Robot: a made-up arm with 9 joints.
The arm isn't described. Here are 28 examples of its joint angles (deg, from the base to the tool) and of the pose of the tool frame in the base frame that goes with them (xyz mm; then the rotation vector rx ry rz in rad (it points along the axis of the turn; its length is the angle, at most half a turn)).
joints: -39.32 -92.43 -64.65 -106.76 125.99 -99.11 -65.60 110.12 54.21
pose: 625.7 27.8 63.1 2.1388 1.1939 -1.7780
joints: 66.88 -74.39 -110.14 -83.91 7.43 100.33 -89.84 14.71 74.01
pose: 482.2 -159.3 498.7 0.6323 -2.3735 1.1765
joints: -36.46 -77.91 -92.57 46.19 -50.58 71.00 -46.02 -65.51 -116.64
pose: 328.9 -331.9 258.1 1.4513 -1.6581 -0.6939
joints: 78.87 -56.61 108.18 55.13 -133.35 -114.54 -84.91 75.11 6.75
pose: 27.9 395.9 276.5 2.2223 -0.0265 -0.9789
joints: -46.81 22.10 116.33 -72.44 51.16 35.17 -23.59 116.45 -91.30
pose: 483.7 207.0 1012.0 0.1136 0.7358 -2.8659
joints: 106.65 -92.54 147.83 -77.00 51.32 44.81 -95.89 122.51 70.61
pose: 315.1 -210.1 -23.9 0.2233 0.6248 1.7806
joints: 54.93 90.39 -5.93 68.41 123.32 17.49 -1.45 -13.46 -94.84
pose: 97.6 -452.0 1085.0 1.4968 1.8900 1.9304
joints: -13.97 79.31 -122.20 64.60 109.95 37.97 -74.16 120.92 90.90
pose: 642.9 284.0 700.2 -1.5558 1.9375 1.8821
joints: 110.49 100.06 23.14 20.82 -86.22 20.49 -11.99 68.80 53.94
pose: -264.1 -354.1 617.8 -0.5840 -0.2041 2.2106
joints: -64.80 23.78 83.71 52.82 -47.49 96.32 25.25 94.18 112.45
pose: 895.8 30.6 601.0 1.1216 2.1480 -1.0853
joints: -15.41 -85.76 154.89 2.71 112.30 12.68 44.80 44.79 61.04
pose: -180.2 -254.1 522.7 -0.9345 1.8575 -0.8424
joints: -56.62 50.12 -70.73 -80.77 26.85 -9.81 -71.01 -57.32 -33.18
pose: 760.7 321.9 129.2 0.8591 0.3756 -0.3808
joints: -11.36 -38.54 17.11 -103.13 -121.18 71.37 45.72 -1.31 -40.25
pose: 634.6 255.5 658.3 -1.6198 -0.3106 1.4469
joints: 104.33 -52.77 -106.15 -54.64 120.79 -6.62 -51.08 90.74 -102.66
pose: 206.3 -78.2 737.7 -0.9675 -1.5286 2.1695
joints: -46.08 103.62 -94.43 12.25 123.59 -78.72 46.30 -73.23 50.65
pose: 835.4 125.6 337.7 2.1136 1.4368 -0.1753
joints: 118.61 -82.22 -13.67 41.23 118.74 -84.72 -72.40 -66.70 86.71
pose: -11.8 412.2 681.8 0.6284 1.4685 0.6324
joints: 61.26 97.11 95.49 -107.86 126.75 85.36 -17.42 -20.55 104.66
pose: -383.9 -364.4 470.6 0.5510 -1.0863 1.8361
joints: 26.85 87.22 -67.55 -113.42 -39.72 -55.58 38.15 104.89 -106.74
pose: 329.7 121.9 1029.0 -0.2838 -1.5307 0.1815
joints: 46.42 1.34 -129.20 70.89 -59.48 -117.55 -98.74 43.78 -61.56
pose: 103.4 175.3 333.8 1.3556 0.3705 1.3343
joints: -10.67 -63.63 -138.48 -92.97 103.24 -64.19 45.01 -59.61 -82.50
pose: 288.5 -303.2 183.7 0.5856 -0.8128 -1.0470
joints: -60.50 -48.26 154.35 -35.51 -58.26 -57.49 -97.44 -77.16 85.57
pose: 232.1 187.7 732.9 -0.4423 -1.2916 -0.1810
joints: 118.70 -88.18 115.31 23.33 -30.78 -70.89 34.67 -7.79 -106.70
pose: 244.1 291.4 40.4 1.3196 0.3601 -2.4408
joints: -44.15 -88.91 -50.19 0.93 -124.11 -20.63 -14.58 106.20 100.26
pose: 358.9 -58.0 232.7 -1.1541 -2.1191 -0.3400
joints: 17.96 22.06 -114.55 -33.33 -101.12 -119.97 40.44 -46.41 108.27
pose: 185.8 212.8 484.7 -0.0676 0.1913 -0.8869
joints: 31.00 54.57 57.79 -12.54 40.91 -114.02 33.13 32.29 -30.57
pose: -24.0 -352.1 1225.8 -0.9758 -1.5129 2.1121
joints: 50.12 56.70 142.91 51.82 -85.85 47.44 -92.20 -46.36 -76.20
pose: -377.4 -101.0 759.7 0.3229 -1.3710 -1.0366
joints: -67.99 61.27 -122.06 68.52 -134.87 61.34 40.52 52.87 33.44
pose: 696.7 361.0 380.7 0.6386 -0.7877 -0.2468
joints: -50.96 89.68 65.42 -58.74 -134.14 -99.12 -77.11 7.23 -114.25
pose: 609.9 -434.9 561.5 2.5723 -1.4078 0.2301
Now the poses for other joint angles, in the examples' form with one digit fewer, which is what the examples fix.
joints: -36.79 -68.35 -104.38 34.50 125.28 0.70 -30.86 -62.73 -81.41
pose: 359 -94 33 -0.959 -1.731 1.792
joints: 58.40 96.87 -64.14 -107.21 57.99 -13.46 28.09 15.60 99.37
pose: 84 -2 1123 -0.532 1.400 -2.705
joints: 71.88 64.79 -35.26 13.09 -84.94 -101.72 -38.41 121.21 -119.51
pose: 21 102 975 -0.930 -0.946 -0.287
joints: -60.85 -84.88 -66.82 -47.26 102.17 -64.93 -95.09 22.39 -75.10
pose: 325 18 -105 -0.467 0.458 -2.939
